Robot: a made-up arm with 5 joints.
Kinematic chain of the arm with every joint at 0, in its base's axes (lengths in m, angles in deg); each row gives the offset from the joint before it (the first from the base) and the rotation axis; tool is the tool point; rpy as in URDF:
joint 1: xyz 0 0 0.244 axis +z
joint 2: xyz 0 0 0 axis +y
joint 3: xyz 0.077 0 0.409 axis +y
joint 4: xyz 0.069 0 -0.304 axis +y
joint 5: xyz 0.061 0 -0.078 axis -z
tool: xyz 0 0 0 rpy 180 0 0
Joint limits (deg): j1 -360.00..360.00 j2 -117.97..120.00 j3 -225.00..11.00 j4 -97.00..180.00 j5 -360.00..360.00
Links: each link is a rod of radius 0.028 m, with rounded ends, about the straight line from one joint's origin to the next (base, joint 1, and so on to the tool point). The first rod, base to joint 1, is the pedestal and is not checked.
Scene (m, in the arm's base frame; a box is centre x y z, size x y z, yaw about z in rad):
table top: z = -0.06
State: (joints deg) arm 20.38 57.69 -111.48 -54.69 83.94
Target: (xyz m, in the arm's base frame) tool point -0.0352 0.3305 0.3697
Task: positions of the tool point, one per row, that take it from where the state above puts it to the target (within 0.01 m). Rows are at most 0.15 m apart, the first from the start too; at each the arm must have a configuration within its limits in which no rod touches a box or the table.
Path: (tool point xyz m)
1: 0.5958 0.3607 0.3615
2: 0.4872 0.4388 0.3658
3: 0.3661 0.4827 0.3690
4: 0.2432 0.4907 0.3710
5: 0.1292 0.4643 0.3719
6: 0.0338 0.4085 0.3714
7: -0.0352 0.3305 0.3697

